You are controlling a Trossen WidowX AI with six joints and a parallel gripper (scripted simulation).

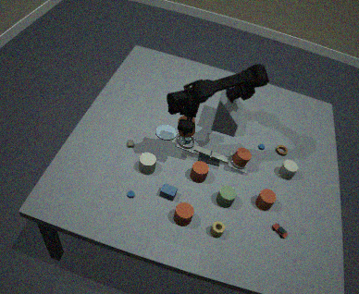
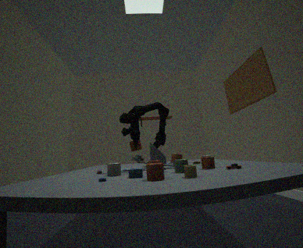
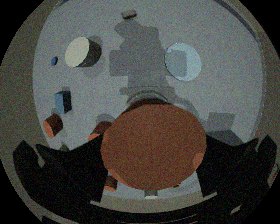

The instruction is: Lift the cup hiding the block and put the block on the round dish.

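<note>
Now: gripper tip 10 mm to the right of the greenish block and 70 mm above it. The rest, counted from my gripper tip: blue box: 250 mm ahead, 10 mm to the left, 130 mm below; pale blue round dish: 90 mm behind, 100 mm to the right, 150 mm below.
</note>
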